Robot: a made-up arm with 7 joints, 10 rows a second.
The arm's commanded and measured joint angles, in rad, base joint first. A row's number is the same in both.
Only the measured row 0 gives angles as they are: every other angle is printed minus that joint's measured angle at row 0.
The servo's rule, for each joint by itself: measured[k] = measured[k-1] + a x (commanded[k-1-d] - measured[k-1]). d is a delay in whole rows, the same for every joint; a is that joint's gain. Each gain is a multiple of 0.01, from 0.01 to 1. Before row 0 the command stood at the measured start. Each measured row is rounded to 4 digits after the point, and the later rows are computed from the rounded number. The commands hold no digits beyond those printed.
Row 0, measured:
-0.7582, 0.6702, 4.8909, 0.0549, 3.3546, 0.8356, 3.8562
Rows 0 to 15, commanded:
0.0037, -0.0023, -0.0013, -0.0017, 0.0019, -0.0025, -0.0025
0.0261, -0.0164, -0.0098, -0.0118, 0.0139, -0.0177, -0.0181
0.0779, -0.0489, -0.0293, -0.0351, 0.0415, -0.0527, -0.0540
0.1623, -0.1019, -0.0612, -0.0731, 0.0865, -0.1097, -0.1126
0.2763, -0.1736, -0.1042, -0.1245, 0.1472, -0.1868, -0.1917
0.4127, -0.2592, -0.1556, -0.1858, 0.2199, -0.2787, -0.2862
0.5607, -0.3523, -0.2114, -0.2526, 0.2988, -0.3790, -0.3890
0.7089, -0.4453, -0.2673, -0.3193, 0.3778, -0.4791, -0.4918
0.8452, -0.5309, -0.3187, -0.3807, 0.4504, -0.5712, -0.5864
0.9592, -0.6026, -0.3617, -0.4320, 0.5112, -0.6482, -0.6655
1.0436, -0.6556, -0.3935, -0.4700, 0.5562, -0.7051, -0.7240
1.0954, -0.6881, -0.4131, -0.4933, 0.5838, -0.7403, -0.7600
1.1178, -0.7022, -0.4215, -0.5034, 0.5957, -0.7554, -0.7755
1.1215, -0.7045, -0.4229, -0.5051, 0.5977, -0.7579, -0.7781
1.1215, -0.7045, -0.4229, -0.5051, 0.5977, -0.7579, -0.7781
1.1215, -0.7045, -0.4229, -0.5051, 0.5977, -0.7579, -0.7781
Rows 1 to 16, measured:
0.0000, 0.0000, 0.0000, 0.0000, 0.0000, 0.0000, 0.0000
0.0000, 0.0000, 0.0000, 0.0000, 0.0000, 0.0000, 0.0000
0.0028, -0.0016, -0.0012, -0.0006, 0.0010, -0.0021, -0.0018
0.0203, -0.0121, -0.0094, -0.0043, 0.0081, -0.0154, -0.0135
0.0635, -0.0382, -0.0283, -0.0145, 0.0265, -0.0471, -0.0427
0.1376, -0.0834, -0.0596, -0.0338, 0.0595, -0.1003, -0.0930
0.2416, -0.1474, -0.1020, -0.0637, 0.1077, -0.1738, -0.1641
0.3699, -0.2268, -0.1529, -0.1040, 0.1694, -0.2630, -0.2520
0.5130, -0.3159, -0.2085, -0.1530, 0.2406, -0.3616, -0.3506
0.6599, -0.4078, -0.2644, -0.2079, 0.3161, -0.4615, -0.4523
0.7989, -0.4952, -0.3160, -0.2649, 0.3900, -0.5547, -0.5489
0.9191, -0.5715, -0.3594, -0.3200, 0.4567, -0.6342, -0.6329
1.0125, -0.6312, -0.3918, -0.3695, 0.5114, -0.6945, -0.6985
1.0747, -0.6716, -0.4120, -0.4104, 0.5512, -0.7334, -0.7428
1.1070, -0.6933, -0.4210, -0.4411, 0.5757, -0.7521, -0.7663
1.1179, -0.7013, -0.4228, -0.4622, 0.5878, -0.7570, -0.7748
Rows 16 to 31, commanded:
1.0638, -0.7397, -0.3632, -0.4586, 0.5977, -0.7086, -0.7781
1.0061, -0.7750, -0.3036, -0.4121, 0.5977, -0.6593, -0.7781
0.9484, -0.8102, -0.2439, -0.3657, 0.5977, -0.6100, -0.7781
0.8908, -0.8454, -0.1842, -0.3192, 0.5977, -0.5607, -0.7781
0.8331, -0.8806, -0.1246, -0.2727, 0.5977, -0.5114, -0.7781
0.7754, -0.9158, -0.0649, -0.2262, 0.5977, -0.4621, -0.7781
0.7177, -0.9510, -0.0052, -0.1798, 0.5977, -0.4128, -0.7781
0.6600, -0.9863, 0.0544, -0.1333, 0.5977, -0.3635, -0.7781
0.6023, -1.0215, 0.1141, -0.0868, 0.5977, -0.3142, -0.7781
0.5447, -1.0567, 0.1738, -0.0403, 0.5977, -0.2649, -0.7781
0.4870, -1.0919, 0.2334, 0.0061, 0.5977, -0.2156, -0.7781
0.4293, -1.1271, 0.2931, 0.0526, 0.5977, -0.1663, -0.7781
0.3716, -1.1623, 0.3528, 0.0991, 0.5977, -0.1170, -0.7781
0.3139, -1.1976, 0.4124, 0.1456, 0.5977, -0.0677, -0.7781
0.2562, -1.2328, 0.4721, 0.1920, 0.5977, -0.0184, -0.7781
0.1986, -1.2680, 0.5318, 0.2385, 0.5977, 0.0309, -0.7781
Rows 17 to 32, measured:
1.1206, -0.7036, -0.4229, -0.4764, 0.5932, -0.7578, -0.7772
1.1213, -0.7042, -0.4229, -0.4859, 0.5957, -0.7579, -0.7778
1.0782, -0.7294, -0.3662, -0.4769, 0.5968, -0.7160, -0.7780
1.0241, -0.7618, -0.3067, -0.4555, 0.5973, -0.6678, -0.7781
0.9673, -0.7962, -0.2470, -0.4259, 0.5975, -0.6187, -0.7781
0.9099, -0.8311, -0.1873, -0.3907, 0.5976, -0.5694, -0.7781
0.8523, -0.8662, -0.1277, -0.3518, 0.5977, -0.5201, -0.7781
0.7946, -0.9014, -0.0680, -0.3104, 0.5977, -0.4708, -0.7781
0.7369, -0.9366, -0.0083, -0.2673, 0.5977, -0.4215, -0.7781
0.6792, -0.9719, 0.0513, -0.2231, 0.5977, -0.3722, -0.7781
0.6215, -1.0071, 0.1110, -0.1781, 0.5977, -0.3229, -0.7781
0.5639, -1.0423, 0.1707, -0.1326, 0.5977, -0.2736, -0.7781
0.5062, -1.0775, 0.2303, -0.0868, 0.5977, -0.2243, -0.7781
0.4485, -1.1127, 0.2900, -0.0408, 0.5977, -0.1750, -0.7781
0.3908, -1.1479, 0.3497, 0.0054, 0.5977, -0.1257, -0.7781
0.3331, -1.1832, 0.4093, 0.0517, 0.5977, -0.0764, -0.7781

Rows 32 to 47, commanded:
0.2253, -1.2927, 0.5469, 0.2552, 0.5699, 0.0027, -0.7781
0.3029, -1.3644, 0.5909, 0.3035, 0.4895, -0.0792, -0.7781
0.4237, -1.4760, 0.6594, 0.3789, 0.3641, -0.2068, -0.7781
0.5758, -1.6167, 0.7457, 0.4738, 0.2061, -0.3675, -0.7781
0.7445, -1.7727, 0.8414, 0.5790, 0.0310, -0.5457, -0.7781
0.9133, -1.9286, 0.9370, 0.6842, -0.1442, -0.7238, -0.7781
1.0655, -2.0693, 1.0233, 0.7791, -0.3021, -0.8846, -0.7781
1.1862, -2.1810, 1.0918, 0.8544, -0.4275, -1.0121, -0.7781
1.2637, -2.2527, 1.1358, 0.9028, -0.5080, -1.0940, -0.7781
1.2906, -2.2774, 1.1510, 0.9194, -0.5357, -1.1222, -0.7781
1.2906, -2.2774, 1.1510, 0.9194, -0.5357, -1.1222, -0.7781
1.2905, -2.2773, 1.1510, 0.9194, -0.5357, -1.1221, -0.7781
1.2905, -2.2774, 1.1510, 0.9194, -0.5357, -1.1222, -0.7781
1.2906, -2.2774, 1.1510, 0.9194, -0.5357, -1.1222, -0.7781
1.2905, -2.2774, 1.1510, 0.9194, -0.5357, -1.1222, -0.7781
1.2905, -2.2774, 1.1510, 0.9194, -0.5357, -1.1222, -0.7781
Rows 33 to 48, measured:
0.2754, -1.2184, 0.4690, 0.0980, 0.5977, -0.0271, -0.7781
0.2178, -1.2536, 0.5287, 0.1444, 0.5977, 0.0222, -0.7781
0.2234, -1.2814, 0.5460, 0.1810, 0.5824, 0.0056, -0.7781
0.2830, -1.3403, 0.5887, 0.2214, 0.5313, -0.0665, -0.7781
0.3885, -1.4366, 0.6559, 0.2734, 0.4393, -0.1858, -0.7781
0.5290, -1.5645, 0.7412, 0.3395, 0.3110, -0.3402, -0.7781
0.6906, -1.7123, 0.8364, 0.4185, 0.1570, -0.5149, -0.7781
0.8576, -1.8659, 0.9320, 0.5062, -0.0087, -0.6925, -0.7781
1.0135, -2.0103, 1.0187, 0.5963, -0.1701, -0.8558, -0.7781
1.1430, -2.1315, 1.0881, 0.6815, -0.3117, -0.9887, -0.7781
1.2335, -2.2176, 1.1334, 0.7545, -0.4197, -1.0782, -0.7781
1.2763, -2.2601, 1.1501, 0.8089, -0.4835, -1.1156, -0.7781
1.2870, -2.2724, 1.1510, 0.8454, -0.5122, -1.1212, -0.7781
1.2896, -2.2759, 1.1510, 0.8698, -0.5251, -1.1220, -0.7781
1.2903, -2.2770, 1.1510, 0.8862, -0.5309, -1.1222, -0.7781
1.2905, -2.2773, 1.1510, 0.8972, -0.5335, -1.1222, -0.7781

